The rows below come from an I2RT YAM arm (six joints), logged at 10 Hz.
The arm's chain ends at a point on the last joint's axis. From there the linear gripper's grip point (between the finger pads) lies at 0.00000 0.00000 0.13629 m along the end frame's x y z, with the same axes.
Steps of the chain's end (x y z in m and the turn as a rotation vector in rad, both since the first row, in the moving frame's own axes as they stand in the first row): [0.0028, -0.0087, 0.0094, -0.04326, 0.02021, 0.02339]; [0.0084, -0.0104, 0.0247, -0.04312, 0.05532, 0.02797]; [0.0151, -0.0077, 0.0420, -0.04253, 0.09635, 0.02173]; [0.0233, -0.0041, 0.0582, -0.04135, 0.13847, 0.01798]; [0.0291, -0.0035, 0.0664, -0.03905, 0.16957, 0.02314]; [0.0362, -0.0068, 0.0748, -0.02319, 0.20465, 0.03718]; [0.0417, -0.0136, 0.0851, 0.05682, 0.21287, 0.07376]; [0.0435, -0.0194, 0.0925, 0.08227, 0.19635, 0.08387]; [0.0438, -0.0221, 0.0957, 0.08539, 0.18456, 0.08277]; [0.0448, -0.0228, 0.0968, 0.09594, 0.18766, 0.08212]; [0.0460, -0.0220, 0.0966, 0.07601, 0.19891, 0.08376]
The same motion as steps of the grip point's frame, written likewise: [0.0055, -0.0028, 0.0092, -0.04326, 0.02021, 0.02339]; [0.0159, -0.0044, 0.0244, -0.04312, 0.05532, 0.02797]; [0.0281, -0.0018, 0.0412, -0.04253, 0.09635, 0.02173]; [0.0421, 0.0017, 0.0568, -0.04135, 0.13847, 0.01798]; [0.0520, 0.0021, 0.0643, -0.03905, 0.16957, 0.02314]; [0.0638, -0.0031, 0.0719, -0.02319, 0.20465, 0.03718]; [0.0707, -0.0202, 0.0818, 0.05682, 0.21287, 0.07376]; [0.0705, -0.0294, 0.0894, 0.08227, 0.19635, 0.08387]; [0.0692, -0.0326, 0.0929, 0.08539, 0.18456, 0.08277]; [0.0707, -0.0347, 0.0938, 0.09594, 0.18766, 0.08212]; [0.0733, -0.0311, 0.0935, 0.07601, 0.19891, 0.08376]
